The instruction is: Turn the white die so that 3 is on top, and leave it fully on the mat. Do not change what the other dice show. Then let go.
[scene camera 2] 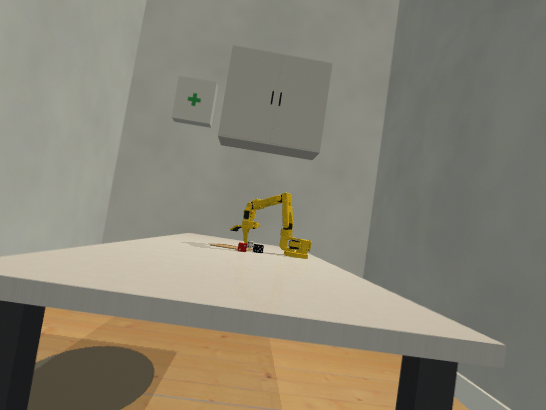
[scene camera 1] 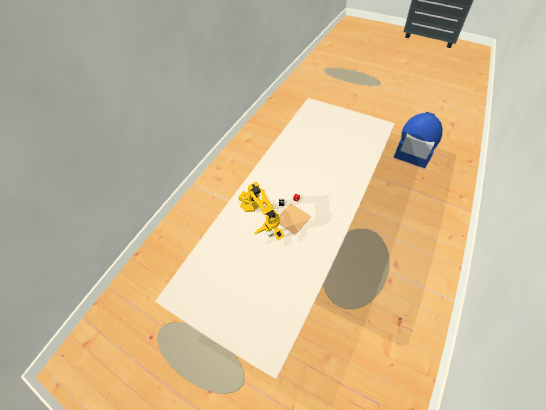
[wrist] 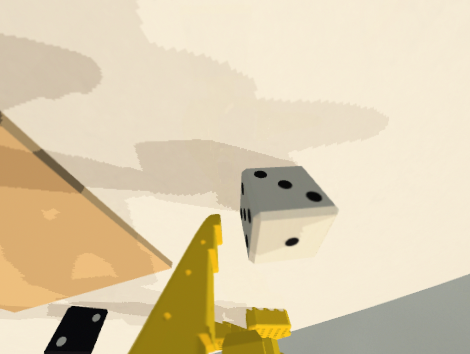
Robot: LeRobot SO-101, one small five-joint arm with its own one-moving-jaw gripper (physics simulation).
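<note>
The white die stands flat on the table, apart from the mat. In the wrist view its bright upper face shows 1; the shaded side towards the picture's top shows 3, and its left side appears to show 6. The orange-tan mat lies beside it and bears no die. My gripper is wide open and empty. Its fixed jaw points down close by the white die, left of it in the wrist view; its moving jaw is swung far out. The contact of the fixed tip with the table is unclear.
The black die stands on the table near the mat, with a side showing 2 in the wrist view. The red die stands beyond it. The table extends around the arm.
</note>
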